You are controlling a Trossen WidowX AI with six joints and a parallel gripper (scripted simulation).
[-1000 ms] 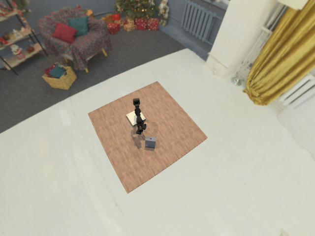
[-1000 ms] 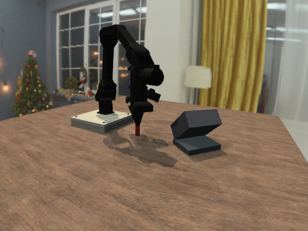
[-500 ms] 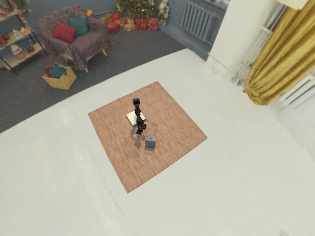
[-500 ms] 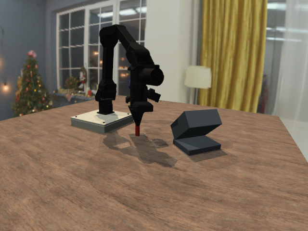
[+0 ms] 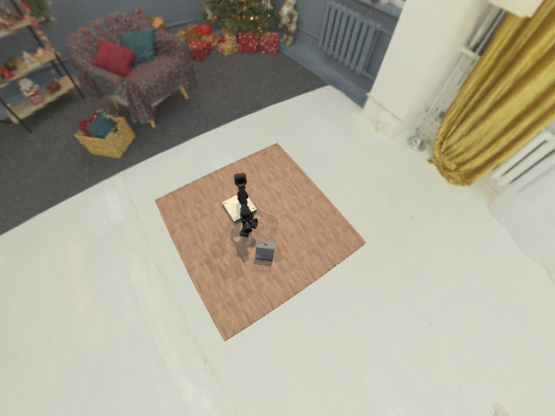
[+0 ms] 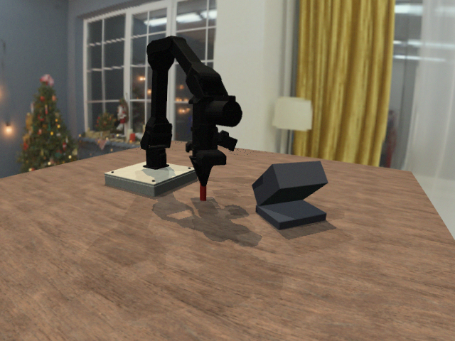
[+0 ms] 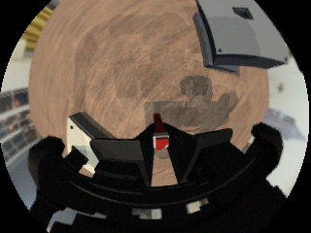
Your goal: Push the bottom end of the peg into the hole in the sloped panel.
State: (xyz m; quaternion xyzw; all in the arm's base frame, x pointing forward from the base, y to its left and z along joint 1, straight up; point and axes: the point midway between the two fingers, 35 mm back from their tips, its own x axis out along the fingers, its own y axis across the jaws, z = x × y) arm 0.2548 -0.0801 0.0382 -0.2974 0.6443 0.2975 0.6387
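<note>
Now: gripper tip 2 cm below the red peg. Also, from my gripper tip: panel foot 22 cm ahead, 3 cm to the left, 3 cm below; then dark grey sloped panel 21 cm ahead, 5 cm to the left, 3 cm above.
</note>
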